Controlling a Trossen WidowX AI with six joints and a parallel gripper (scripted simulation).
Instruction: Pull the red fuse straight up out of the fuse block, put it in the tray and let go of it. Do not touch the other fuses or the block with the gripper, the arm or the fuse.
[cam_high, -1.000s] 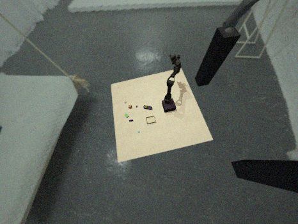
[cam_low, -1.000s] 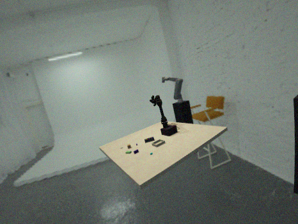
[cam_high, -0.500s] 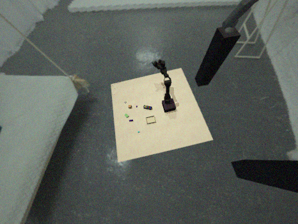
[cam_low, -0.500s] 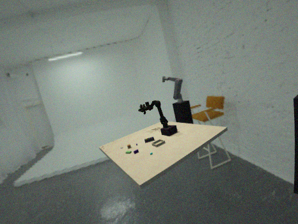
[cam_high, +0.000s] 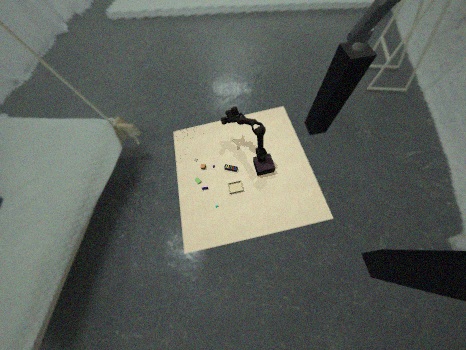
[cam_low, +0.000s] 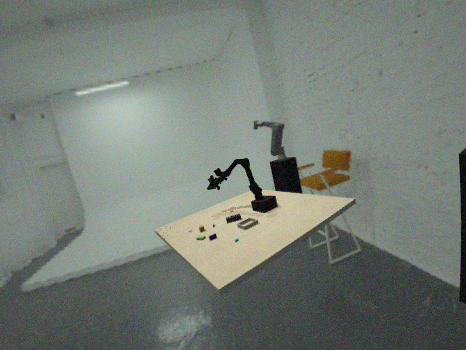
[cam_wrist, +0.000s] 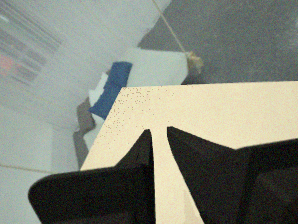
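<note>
The tray lies 600 mm to the left of my gripper tip, 250 mm below it and 20 mm behind it. Round my gripper tip: orange cube: 330 mm to the left, 260 mm ahead, 230 mm below; then teal piece: 750 mm to the left, 240 mm below, 180 mm ahead.
</note>
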